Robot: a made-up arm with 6 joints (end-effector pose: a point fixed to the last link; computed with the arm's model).
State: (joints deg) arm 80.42 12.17 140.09 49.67 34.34 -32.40
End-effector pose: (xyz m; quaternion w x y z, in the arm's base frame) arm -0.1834 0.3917 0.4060 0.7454 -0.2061 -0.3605 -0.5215
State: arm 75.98 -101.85 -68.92 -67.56 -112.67 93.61
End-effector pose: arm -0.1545 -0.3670 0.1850 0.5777 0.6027 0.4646 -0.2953
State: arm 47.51 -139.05 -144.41 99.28 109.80 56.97
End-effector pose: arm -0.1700 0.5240 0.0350 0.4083 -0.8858 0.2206 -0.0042
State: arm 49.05 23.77 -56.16 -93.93 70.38 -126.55
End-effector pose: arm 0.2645 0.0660 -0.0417 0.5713 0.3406 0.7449 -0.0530
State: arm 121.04 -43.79 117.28 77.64 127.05 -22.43
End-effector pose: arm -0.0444 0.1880 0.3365 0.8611 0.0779 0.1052 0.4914
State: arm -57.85 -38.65 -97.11 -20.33 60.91 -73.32
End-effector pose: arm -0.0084 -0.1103 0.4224 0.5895 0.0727 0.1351 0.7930
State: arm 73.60 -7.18 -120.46 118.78 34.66 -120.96
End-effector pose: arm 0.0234 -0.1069 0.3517 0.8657 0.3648 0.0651 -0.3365
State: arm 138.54 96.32 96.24 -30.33 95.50 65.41
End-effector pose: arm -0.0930 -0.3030 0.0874 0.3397 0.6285 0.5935 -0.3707
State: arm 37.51 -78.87 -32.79 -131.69 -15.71 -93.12
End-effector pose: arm 0.0023 -0.0797 0.4190 0.8323 0.5038 0.1278 -0.1925
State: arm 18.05 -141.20 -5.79 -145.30 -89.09 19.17
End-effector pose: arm -0.5757 0.0641 0.5580 0.7553 0.3532 -0.2133 -0.5092
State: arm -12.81 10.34 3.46 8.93 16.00 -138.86
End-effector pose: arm 0.0699 0.0215 -0.0598 0.2527 0.0463 0.9332 0.2514
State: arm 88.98 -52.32 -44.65 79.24 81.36 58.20
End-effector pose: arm 0.2063 0.5744 0.5714 0.7208 -0.2308 0.4821 0.4413
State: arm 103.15 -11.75 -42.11 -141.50 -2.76 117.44
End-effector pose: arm 0.1102 -0.1201 -0.3683 0.3007 0.6138 0.7091 -0.1730
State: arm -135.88 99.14 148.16 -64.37 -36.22 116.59
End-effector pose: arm -0.2774 0.4229 0.2037 0.7478 -0.5381 -0.0567 0.3848
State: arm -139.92 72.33 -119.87 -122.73 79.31 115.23
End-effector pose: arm -0.2678 -0.6787 -0.2104 0.3010 0.6465 0.4953 -0.4960
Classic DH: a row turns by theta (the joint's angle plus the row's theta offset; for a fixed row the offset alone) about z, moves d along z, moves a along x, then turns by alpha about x. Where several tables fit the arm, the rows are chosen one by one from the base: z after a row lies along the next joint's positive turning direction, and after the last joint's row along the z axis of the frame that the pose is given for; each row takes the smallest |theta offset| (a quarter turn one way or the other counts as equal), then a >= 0, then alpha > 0; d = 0 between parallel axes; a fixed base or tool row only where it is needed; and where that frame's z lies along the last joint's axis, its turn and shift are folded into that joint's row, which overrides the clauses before.
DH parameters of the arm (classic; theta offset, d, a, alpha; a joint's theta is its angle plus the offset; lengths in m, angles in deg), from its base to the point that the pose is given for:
base (fixed): -90 0.14 0 90
joint 1: 90 0.06 0.2 -90
joint 2: 90 -0.1 0.05 -90
joint 3: -6.34 0 0.0906 180
joint 4: 83.66 0.08 0.01 90
joint 5: -90 -0.19 0.14 90
joint 6: 90 0.07 0.01 -90
tool (fixed): 0 0.4 0 0

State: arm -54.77 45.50 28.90 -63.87 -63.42 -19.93
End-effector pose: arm 0.3419 -0.1743 0.1412 0.4811 -0.3025 0.8053 -0.1689
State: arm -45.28 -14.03 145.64 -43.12 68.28 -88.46
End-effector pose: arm -0.2875 -0.2433 0.0442 0.0285 0.6801 -0.2348 -0.6939
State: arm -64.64 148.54 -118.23 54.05 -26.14 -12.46
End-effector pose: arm 0.0425 0.0759 -0.0001 0.2817 -0.8817 0.1787 -0.3337
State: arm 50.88 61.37 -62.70 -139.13 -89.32 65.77
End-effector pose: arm 0.0694 0.5491 -0.0964 0.2445 -0.8249 0.5013 0.0923
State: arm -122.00 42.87 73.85 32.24 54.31 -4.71
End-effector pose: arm -0.0775 -0.2434 -0.3253 0.1384 0.8682 0.4740 -0.0487
